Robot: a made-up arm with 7 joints.
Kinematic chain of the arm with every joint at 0, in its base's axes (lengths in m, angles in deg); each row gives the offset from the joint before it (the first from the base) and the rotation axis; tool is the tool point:
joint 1: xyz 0 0.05 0 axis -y
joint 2: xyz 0 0.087 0 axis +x
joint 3: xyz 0 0 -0.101 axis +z
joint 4: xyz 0 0 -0.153 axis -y
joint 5: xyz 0 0 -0.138 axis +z
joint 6: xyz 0 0 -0.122 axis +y
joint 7: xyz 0 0 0 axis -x
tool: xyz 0 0 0
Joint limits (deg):
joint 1: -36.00..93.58
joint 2: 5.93..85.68
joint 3: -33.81..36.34
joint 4: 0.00..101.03
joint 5: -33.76..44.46
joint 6: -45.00..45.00
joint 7: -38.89..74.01
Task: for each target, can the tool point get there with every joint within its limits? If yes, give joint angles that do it. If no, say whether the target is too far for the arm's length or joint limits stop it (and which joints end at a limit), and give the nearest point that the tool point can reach.
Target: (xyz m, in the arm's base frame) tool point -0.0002 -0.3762 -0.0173
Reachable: no: joint limits stop it (at a limit: joint 1, joint 2, joint 3, joint 4) | nearest point 0.0435 0.0169 -0.3009 | short by 0.487 m
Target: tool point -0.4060 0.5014 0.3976
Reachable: no: too far | nearest point -0.1430 0.4374 0.1989 | short by 0.336 m
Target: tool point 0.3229 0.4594 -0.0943
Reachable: yes | joints 42.88 34.84 30.01 49.99 16.89 -36.67 -29.78
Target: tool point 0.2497 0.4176 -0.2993
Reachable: yes | joints 14.47 44.42 -15.43 41.78 19.20 5.93 64.11
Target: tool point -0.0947 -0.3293 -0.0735
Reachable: no: joint limits stop it (at a limit: joint 1, joint 2, joint 3, joint 4) | nearest point 0.0435 0.0169 -0.3009 | short by 0.437 m
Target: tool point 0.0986 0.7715 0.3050
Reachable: no: too far | nearest point 0.0739 0.5901 0.1625 | short by 0.232 m
